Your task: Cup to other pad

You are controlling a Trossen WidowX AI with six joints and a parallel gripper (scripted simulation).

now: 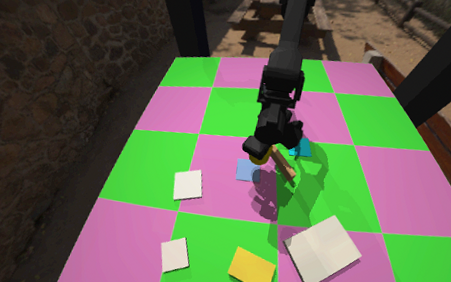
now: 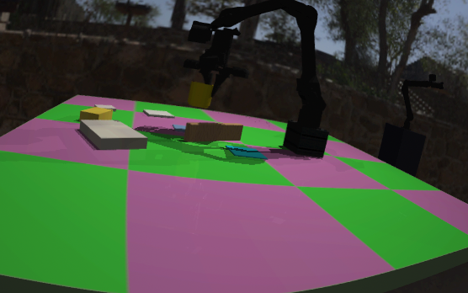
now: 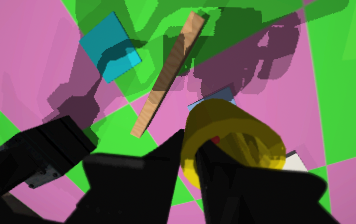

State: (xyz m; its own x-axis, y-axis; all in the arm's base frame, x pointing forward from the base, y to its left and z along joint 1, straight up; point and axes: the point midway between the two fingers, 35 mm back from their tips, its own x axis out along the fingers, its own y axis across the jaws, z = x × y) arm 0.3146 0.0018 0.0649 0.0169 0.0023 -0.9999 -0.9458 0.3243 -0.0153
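My gripper tip is 110 mm past the teal pad, 140 mm to the right of it and 120 mm above it. The rest, counted from my gripper tip: light blue pad 50 mm ahead, 40 mm to the right, 120 mm below; then yellow cup 20 mm ahead, 10 mm to the right; then wooden bar 30 mm behind, 50 mm to the left, 100 mm below.
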